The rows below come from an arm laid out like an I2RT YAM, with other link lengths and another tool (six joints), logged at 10 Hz.
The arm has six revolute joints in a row. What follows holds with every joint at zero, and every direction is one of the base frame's.
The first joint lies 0.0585 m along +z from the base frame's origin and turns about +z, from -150 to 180 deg.
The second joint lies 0.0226 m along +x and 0.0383 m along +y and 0.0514 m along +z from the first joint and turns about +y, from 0 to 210 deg.
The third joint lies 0.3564 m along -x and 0.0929 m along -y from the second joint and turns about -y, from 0 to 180 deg.
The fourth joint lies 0.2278 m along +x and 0.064 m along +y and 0.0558 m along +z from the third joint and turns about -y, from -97 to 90 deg.
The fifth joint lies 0.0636 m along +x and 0.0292 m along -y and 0.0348 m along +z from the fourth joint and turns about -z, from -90 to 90 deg.
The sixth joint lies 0.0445 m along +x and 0.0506 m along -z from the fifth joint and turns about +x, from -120 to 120 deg.
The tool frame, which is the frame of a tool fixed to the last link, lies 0.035 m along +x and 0.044 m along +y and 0.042 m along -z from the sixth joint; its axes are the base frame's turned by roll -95.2, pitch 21.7 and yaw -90 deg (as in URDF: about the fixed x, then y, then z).
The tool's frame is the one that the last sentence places.
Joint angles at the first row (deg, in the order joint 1, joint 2, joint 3, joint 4, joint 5, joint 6):
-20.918 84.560 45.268 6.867 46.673 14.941
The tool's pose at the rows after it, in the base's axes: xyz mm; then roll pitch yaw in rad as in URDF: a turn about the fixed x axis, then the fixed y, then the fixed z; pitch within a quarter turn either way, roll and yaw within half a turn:
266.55 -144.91 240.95 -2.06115 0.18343 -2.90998
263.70 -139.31 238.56 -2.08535 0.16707 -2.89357
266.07 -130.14 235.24 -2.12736 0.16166 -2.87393
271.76 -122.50 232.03 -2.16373 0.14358 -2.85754
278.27 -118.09 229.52 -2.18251 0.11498 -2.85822
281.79 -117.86 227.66 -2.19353 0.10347 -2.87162
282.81 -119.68 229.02 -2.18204 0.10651 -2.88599
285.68 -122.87 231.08 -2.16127 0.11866 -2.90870
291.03 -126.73 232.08 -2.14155 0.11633 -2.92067
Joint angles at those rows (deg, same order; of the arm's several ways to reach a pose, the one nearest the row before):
-20.919 83.413 44.737 5.105 46.232 15.293
-20.394 83.059 44.649 3.169 45.352 15.468
-19.078 83.492 45.260 0.095 44.125 17.307
-17.585 84.719 46.575 -2.983 43.591 18.717
-16.175 86.300 48.243 -5.882 44.558 19.947
-15.822 87.361 49.214 -7.552 45.173 21.178
-15.819 87.452 49.483 -7.561 46.137 21.621
-15.821 87.713 49.833 -7.033 47.629 22.409
-15.821 88.588 50.621 -6.330 48.948 22.151

